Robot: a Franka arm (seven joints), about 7 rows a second.
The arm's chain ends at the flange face. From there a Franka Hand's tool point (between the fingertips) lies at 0.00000 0.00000 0.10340 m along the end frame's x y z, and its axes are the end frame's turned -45 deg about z.
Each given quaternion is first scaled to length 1.
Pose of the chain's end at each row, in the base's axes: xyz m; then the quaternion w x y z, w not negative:
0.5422 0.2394 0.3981 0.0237 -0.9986 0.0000 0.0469
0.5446 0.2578 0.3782 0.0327 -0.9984 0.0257 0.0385
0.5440 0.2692 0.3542 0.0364 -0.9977 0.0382 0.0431
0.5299 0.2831 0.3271 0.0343 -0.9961 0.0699 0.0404
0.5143 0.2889 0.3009 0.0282 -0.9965 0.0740 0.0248
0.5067 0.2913 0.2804 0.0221 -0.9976 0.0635 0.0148
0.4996 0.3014 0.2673 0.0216 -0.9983 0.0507 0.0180
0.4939 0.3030 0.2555 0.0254 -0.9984 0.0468 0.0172
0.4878 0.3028 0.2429 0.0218 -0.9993 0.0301 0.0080
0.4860 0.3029 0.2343 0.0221 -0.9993 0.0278 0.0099
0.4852 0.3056 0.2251 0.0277 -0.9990 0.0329 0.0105
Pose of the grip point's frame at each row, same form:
0.5325 0.2443 0.2953 0.0398 -0.9226 -0.3822 0.0343
0.5368 0.2648 0.2753 0.0449 -0.9322 -0.3583 0.0231
0.5354 0.2771 0.2515 0.0501 -0.9364 -0.3465 0.0259
0.5221 0.2908 0.2243 0.0472 -0.9471 -0.3166 0.0242
0.5096 0.2951 0.1978 0.0355 -0.9490 -0.3130 0.0121
0.5039 0.2961 0.1771 0.0261 -0.9460 -0.3231 0.0052
0.4961 0.3060 0.1641 0.0268 -0.9417 -0.3352 0.0084
0.4906 0.3084 0.1523 0.0300 -0.9403 -0.3388 0.0062
0.4863 0.3074 0.1396 0.0232 -0.9347 -0.3546 -0.0010
0.4841 0.3075 0.1310 0.0242 -0.9339 -0.3567 0.0007
0.4832 0.3114 0.1219 0.0296 -0.9356 -0.3519 -0.0009

